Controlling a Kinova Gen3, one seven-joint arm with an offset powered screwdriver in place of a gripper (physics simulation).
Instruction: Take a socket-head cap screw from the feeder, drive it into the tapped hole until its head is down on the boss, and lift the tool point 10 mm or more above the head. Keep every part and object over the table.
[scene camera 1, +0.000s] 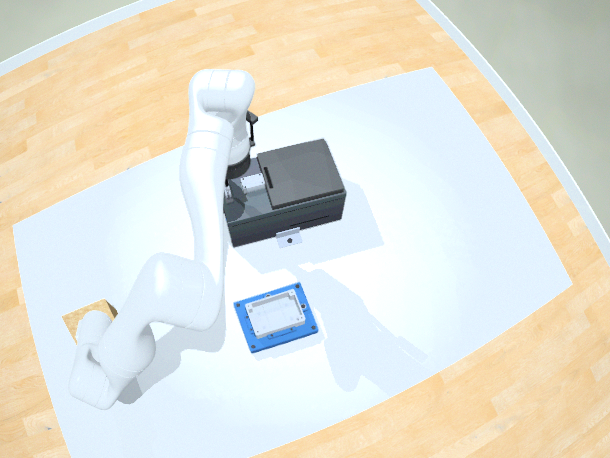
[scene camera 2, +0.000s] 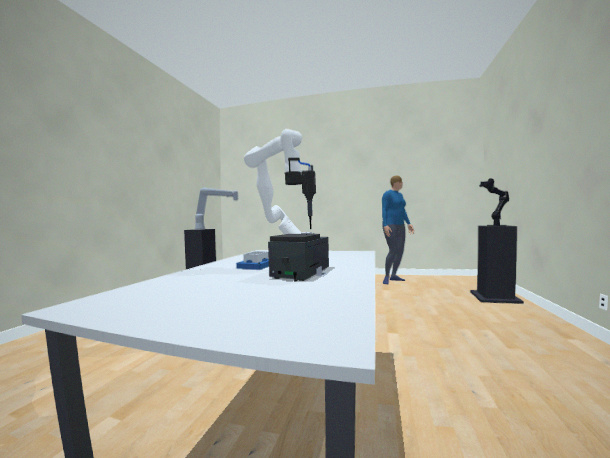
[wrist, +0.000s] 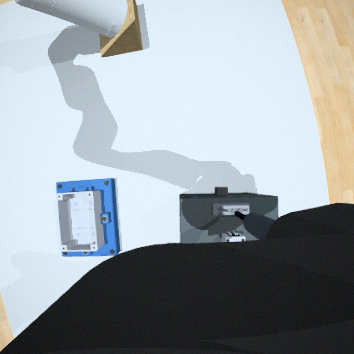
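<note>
The dark screw feeder (scene camera 1: 305, 172) (scene camera 2: 287, 257) (wrist: 270, 205) stands on the table. My gripper, a black powered screwdriver (scene camera 2: 310, 228) (wrist: 238, 214), points straight down with its tip a little above the feeder's top in the scene camera 2 view. In the wrist view the tip shows over the light metal outlet (wrist: 219, 209). The arm hides the tip in the scene camera 1 view. Whether a screw sits on the tip is too small to tell. A white open housing (scene camera 1: 275, 313) (scene camera 2: 256, 257) (wrist: 98, 220) sits on a blue fixture plate (scene camera 1: 262, 344) (wrist: 111, 200). The tapped hole cannot be made out.
A small light bracket (scene camera 1: 284, 243) stands at the feeder's long side. The arm's base is by a wooden block (scene camera 1: 75, 318) (wrist: 122, 46). A person (scene camera 2: 394, 210) stands beyond the table. Two pedestals (scene camera 2: 200, 250) (scene camera 2: 496, 260) with other arms stand behind.
</note>
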